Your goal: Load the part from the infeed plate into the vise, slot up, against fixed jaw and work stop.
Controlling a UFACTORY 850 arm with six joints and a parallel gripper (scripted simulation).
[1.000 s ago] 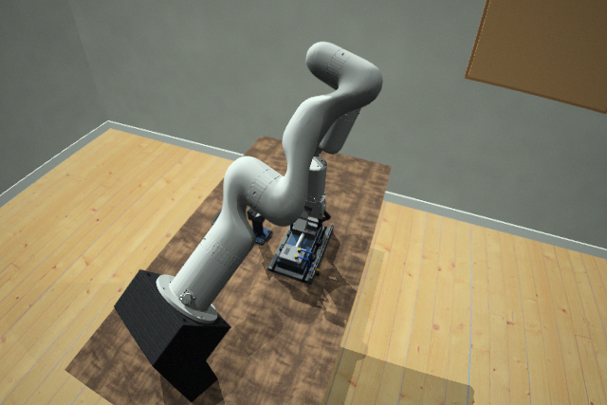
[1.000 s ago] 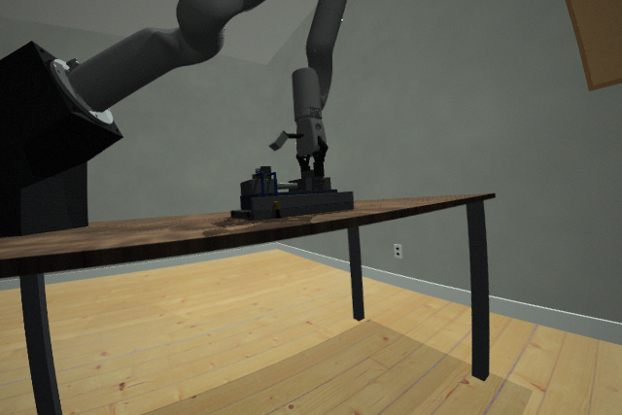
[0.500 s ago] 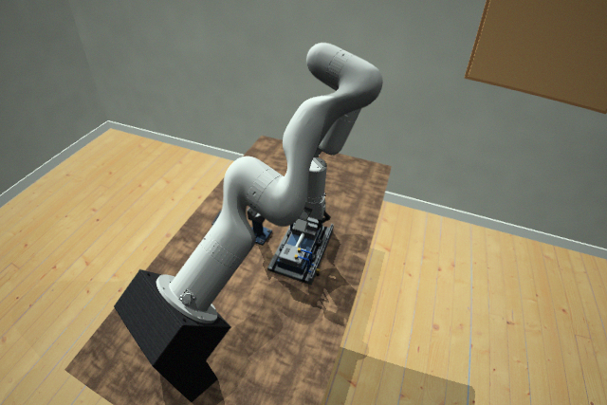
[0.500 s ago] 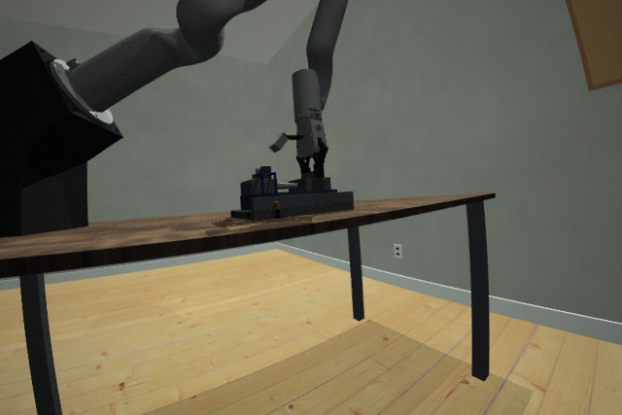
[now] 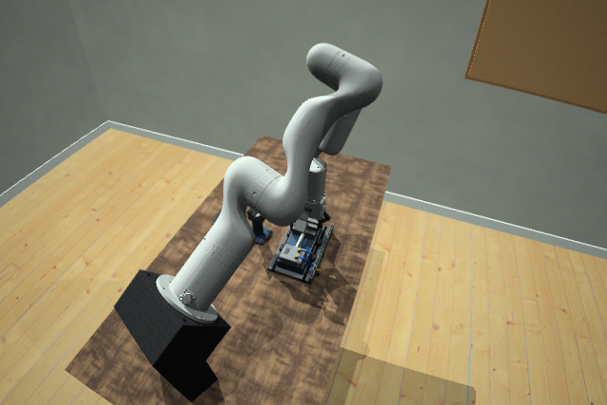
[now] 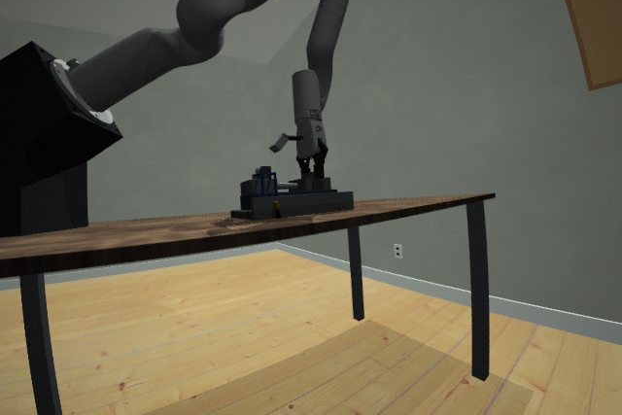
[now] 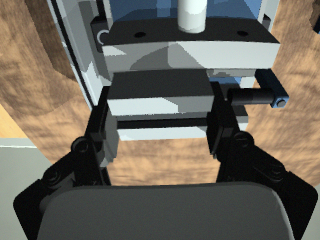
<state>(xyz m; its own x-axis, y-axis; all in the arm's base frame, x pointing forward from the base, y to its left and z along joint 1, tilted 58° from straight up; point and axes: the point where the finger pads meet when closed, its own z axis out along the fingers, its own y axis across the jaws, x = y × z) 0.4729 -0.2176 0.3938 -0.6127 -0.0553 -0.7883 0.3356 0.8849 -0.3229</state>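
Now: hand 10 mm above the part. Round my hand: cylinder rod 70 mm behind, 60 mm to the left, 30 mm below; work stop 30 mm ahead, 60 mm to the left, 20 mm below; moving jaw 20 mm behind, 30 mm to the left, 30 mm below.
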